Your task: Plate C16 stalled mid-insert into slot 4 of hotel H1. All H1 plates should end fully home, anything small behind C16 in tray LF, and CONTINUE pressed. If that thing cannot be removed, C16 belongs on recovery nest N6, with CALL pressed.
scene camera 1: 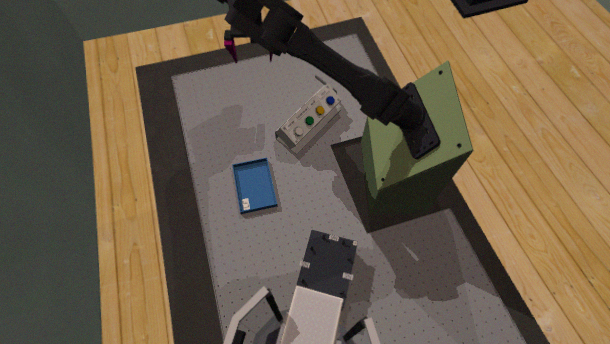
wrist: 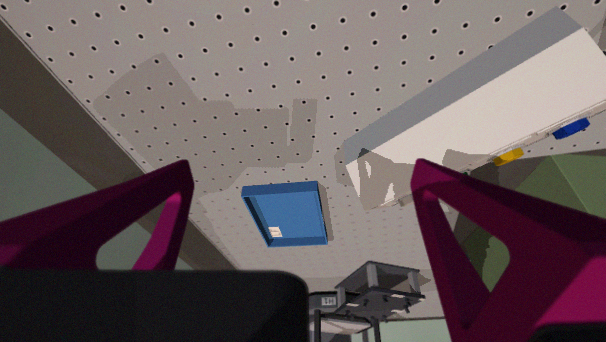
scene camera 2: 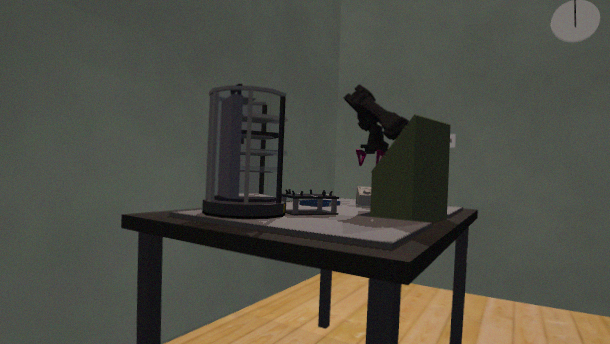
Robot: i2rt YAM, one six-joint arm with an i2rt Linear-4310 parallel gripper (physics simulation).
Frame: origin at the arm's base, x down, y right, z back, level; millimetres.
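Seen in the pictures: gripper, between the fingertips: point(scene camera 1: 253, 61) point(wrist: 302, 171) point(scene camera 2: 368, 166); arm's base, origin of its link: point(scene camera 1: 414, 120) point(scene camera 2: 415, 144).
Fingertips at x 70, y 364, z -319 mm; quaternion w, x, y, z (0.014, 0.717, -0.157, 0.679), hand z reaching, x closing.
Offsets run from my fingertips to a thing's top centre. Level surfaces: height alone.
My gripper point(scene camera 1: 253, 59) point(scene camera 2: 370, 161) point(wrist: 302, 171) is open, with nothing between its magenta fingers, high above the mat. Blue tray LF {dx +159, dy -301, dz -89 mm} point(scene camera 1: 257, 185) point(wrist: 292, 215) lies on the mat and looks empty. Hotel H1 {dx -209, dy -781, dz -86 mm} point(scene camera 1: 247, 302) point(scene camera 2: 231, 150) point(wrist: 328, 301) is a round upright frame with several stacked plates at its open side. A pale plate {dx -130, dy -740, dz -57 mm} point(scene camera 1: 315, 312) shows on top in scene camera 1; which plate is C16, and anything behind it, I cannot tell. The dark pinned nest {dx +100, dy -596, dz +33 mm} point(scene camera 1: 327, 265) point(scene camera 2: 320, 196) point(wrist: 385, 300) stands beside the hotel. The button box {dx +93, dy -135, dz +127 mm} point(scene camera 1: 287, 140) point(wrist: 480, 95) has white, green, yellow and blue buttons; its labels are unreadable.
The tall green pedestal point(scene camera 1: 450, 115) point(scene camera 2: 412, 175) point(wrist: 570, 185) carries my arm point(scene camera 1: 340, 62) point(scene camera 2: 380, 112) and stands beside the button box. The perforated grey mat {dx +176 mm} point(scene camera 1: 215, 165) lies under the tray, nest and box. A dark border point(scene camera 1: 160, 150) surrounds it.
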